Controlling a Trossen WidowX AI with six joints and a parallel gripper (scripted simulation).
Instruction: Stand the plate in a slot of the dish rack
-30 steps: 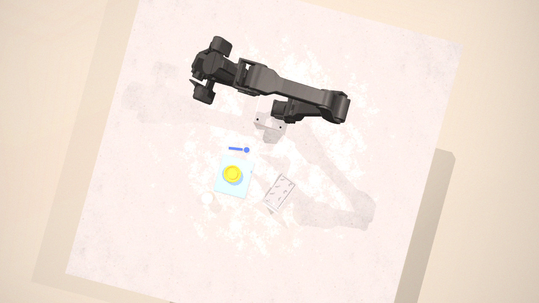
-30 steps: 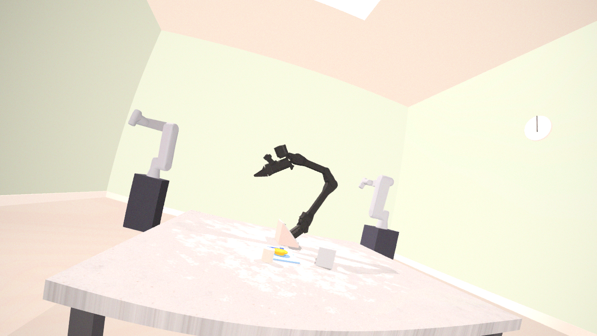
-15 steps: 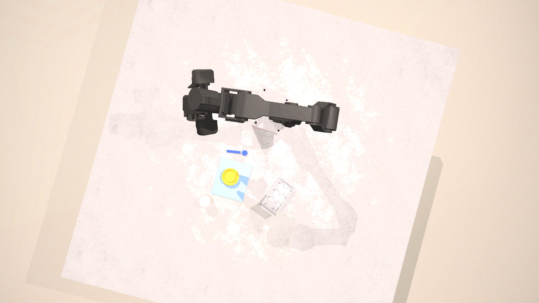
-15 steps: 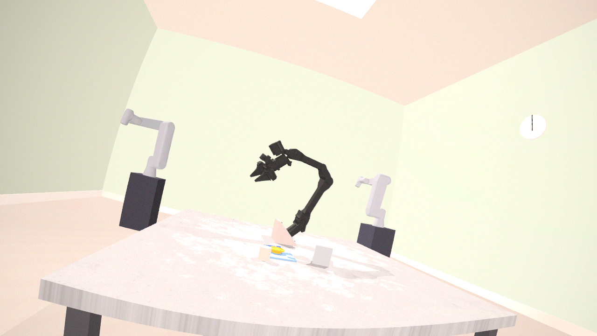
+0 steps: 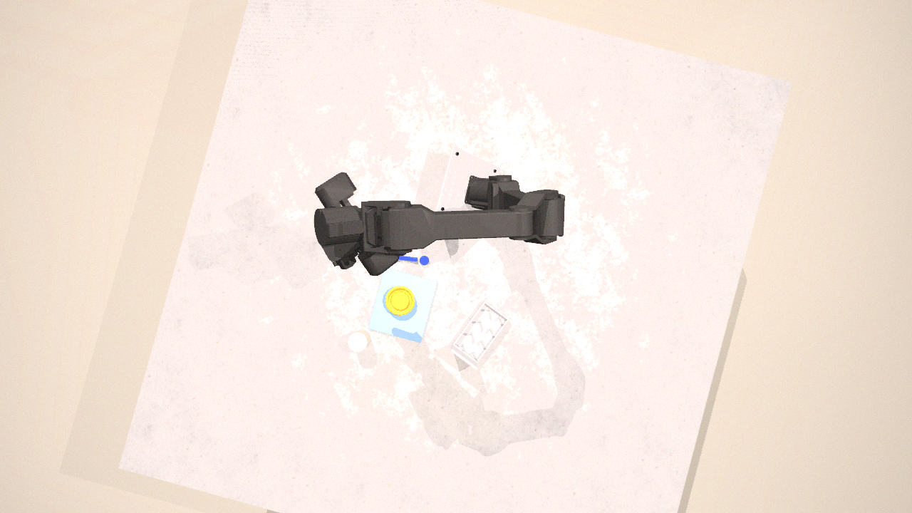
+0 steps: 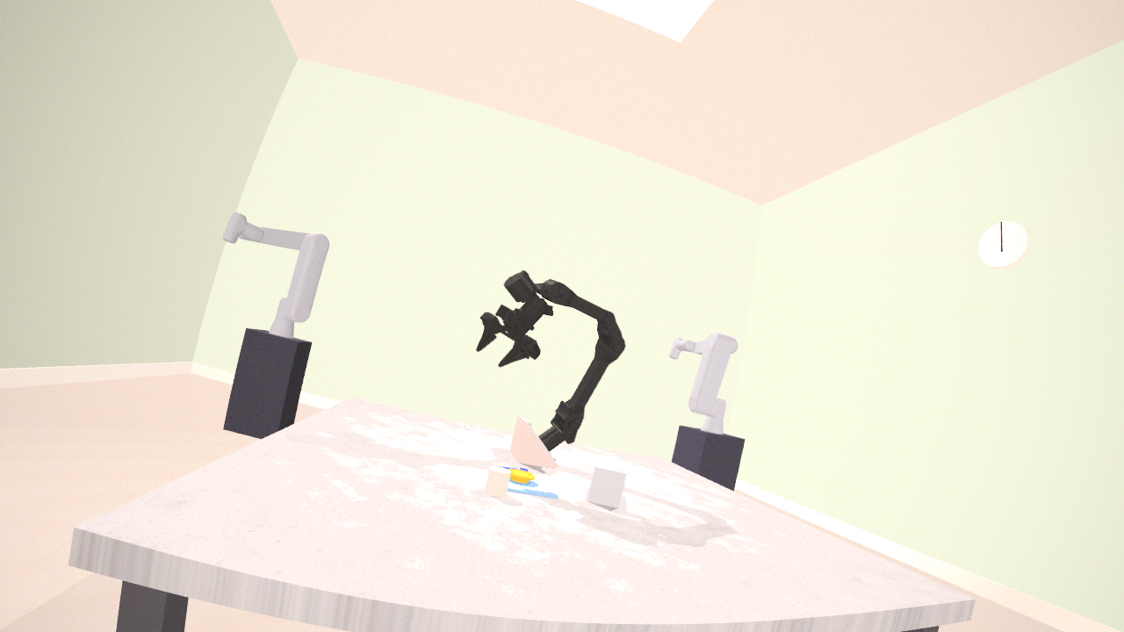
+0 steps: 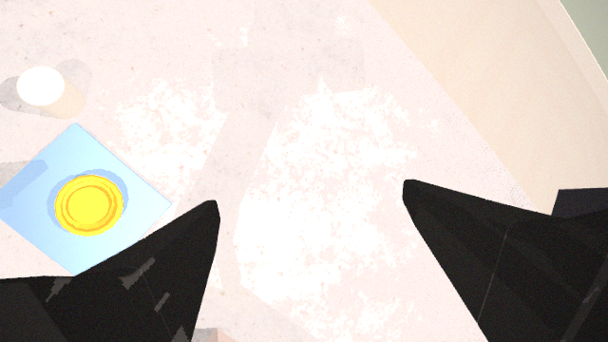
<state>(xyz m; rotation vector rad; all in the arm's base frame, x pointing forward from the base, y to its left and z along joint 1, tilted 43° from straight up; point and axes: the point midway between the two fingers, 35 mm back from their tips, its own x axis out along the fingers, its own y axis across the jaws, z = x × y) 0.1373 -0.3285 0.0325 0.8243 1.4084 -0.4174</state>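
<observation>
Right now my gripper tip is 13 cm short of the yellow plate, 11 cm to the right of it and 25 cm above it. The rest, counted from my gripper tip: cream cup (24 cm ahead, 4 cm to the left, 24 cm below); blue spoon (3 cm ahead, 12 cm to the left, 26 cm below); mat (14 cm ahead, 12 cm to the left, 26 cm below).
</observation>
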